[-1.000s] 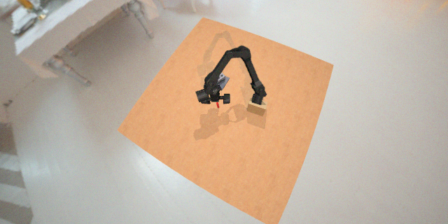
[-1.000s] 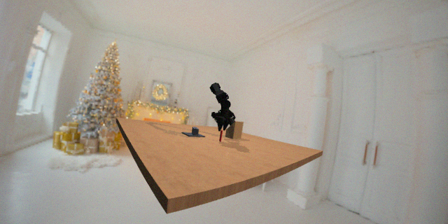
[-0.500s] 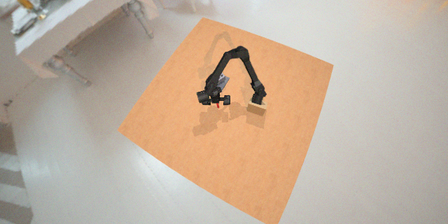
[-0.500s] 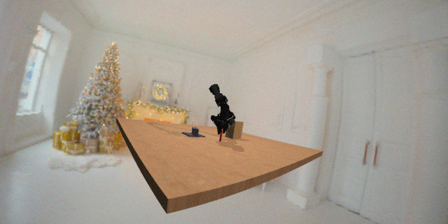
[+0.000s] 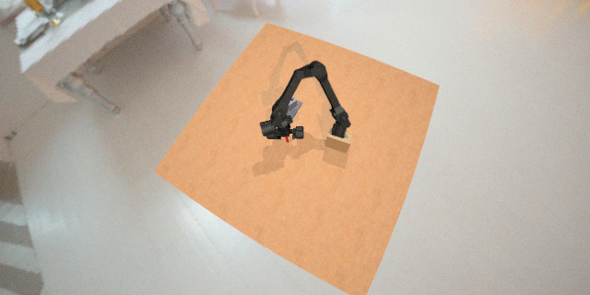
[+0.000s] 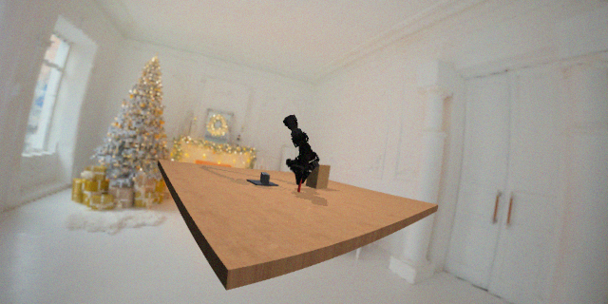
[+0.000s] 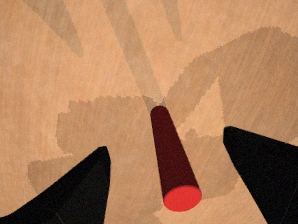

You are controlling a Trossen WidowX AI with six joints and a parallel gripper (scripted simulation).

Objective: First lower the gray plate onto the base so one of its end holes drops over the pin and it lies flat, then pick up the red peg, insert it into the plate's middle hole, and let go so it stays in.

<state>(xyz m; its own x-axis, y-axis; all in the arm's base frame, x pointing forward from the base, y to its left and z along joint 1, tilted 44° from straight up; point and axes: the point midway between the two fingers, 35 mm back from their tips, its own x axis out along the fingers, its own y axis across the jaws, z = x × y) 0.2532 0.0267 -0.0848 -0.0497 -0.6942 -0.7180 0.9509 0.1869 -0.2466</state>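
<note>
The red peg lies right at my gripper tip. The rest, counted from my gripper tip: gray plate: 20 cm to the right, 7 cm ahead; then square gray base: 19 cm to the right, 8 cm ahead, 3 cm below.
</note>
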